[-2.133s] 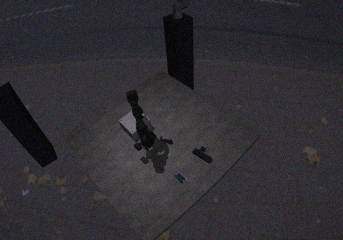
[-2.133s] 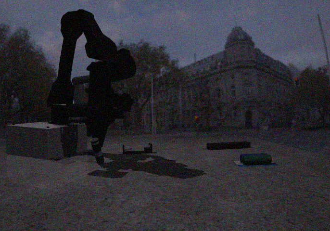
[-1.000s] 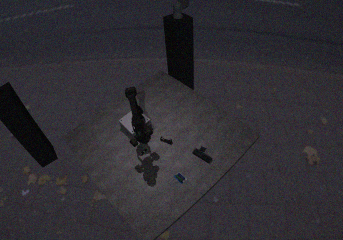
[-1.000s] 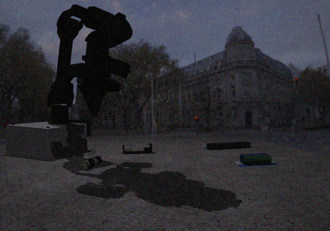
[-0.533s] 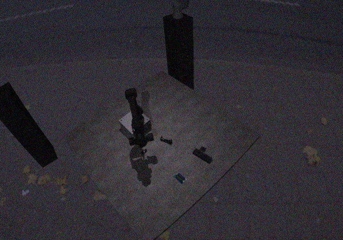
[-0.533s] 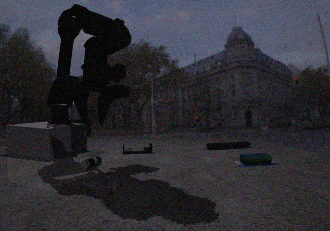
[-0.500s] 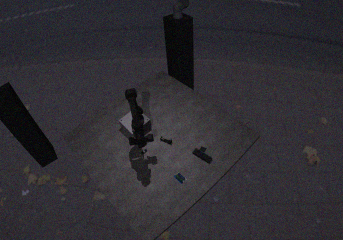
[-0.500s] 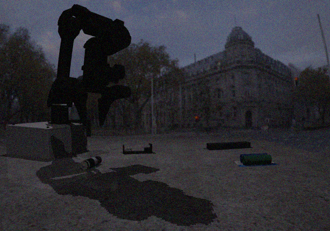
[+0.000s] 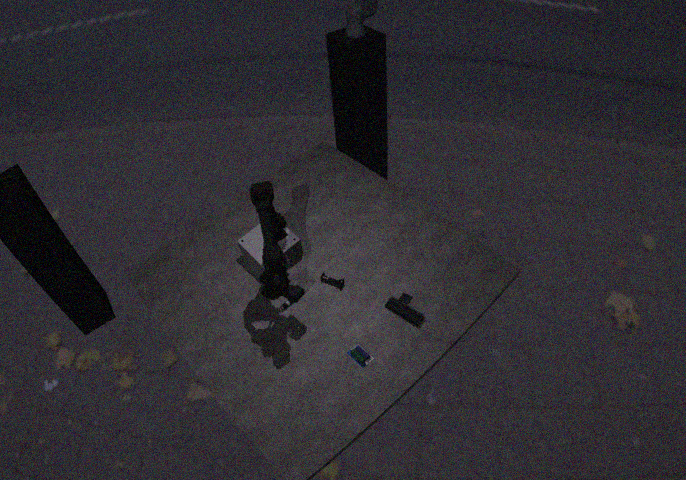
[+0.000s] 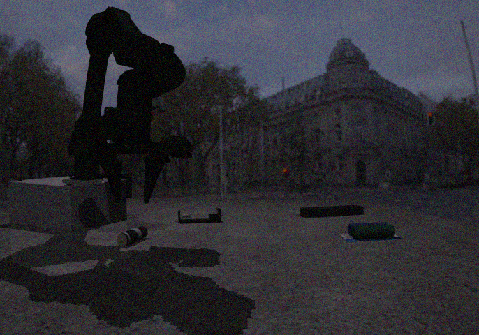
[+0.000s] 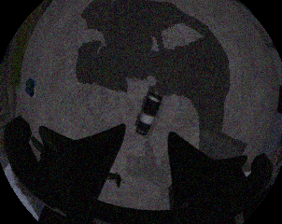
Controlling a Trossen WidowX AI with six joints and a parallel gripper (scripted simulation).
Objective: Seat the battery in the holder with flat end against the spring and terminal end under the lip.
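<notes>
Right now my gripper tip is 5 cm above the battery. Also, from my gripper tip: flat black bar: 35 cm to the left, 32 cm ahead, 5 cm below; then white plate: 37 cm ahead, 10 cm to the left, 5 cm below.
</notes>
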